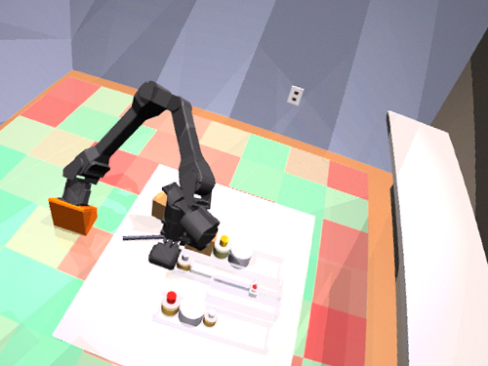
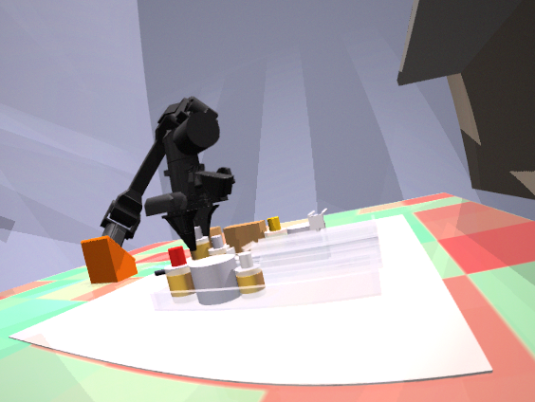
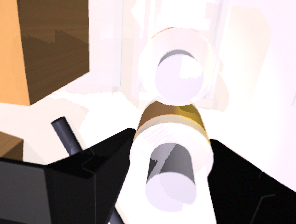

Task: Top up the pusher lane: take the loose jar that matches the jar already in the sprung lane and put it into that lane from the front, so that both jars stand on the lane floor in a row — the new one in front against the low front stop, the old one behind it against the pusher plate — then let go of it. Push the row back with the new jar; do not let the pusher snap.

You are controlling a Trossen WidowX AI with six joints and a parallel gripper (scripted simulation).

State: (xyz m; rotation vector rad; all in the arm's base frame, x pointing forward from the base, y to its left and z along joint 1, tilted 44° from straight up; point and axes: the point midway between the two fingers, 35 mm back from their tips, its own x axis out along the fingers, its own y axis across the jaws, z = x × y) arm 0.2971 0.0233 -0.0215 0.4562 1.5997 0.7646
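Right now the brown box is 90 mm to the left of my gripper tip, 50 mm ahead of it and 10 mm below it. From my gripper tip the other things lie so: sprung lane: 180 mm ahead, 30 mm below; dark rod: 90 mm behind, 50 mm to the left, 50 mm below.
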